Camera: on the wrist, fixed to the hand. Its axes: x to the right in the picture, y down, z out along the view.
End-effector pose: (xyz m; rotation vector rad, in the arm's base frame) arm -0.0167 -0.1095 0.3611 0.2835 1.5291 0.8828
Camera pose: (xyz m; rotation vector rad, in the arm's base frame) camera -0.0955 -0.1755 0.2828 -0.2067 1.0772 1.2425
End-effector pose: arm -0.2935 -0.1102 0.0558 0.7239 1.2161 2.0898
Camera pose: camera -0.3702 -0.1178 -0.0478 0.4508 0.4303 2.1773
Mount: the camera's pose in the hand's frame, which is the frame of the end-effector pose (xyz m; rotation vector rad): 0.0298 -0.0717 -0.1032 -0.6626 -0.0956 -0.0705
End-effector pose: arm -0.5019 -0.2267 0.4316 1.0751 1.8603 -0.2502
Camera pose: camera -0.6261 -0.1938 0.4447 0.5299 1.7093 0.2613
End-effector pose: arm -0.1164 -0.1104 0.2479 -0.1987 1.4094 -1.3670
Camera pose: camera -0.2440 -0.0937 0.2587 -0.7403 1.7439 -0.8869
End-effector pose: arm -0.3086 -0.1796 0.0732 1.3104 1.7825 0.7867
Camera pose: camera -0.4369 -0.1746 0.0597 0.8208 1.3116 1.1282
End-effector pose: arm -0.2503 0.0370 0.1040 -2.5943 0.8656 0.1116
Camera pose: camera -0.1891 0.0314 0.2176 2.8158 -0.7047 -0.5184
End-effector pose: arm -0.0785 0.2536 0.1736 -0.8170 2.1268 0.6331
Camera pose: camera -0.0908 0.1275 0.1988 -1.1729 1.7942 1.3434
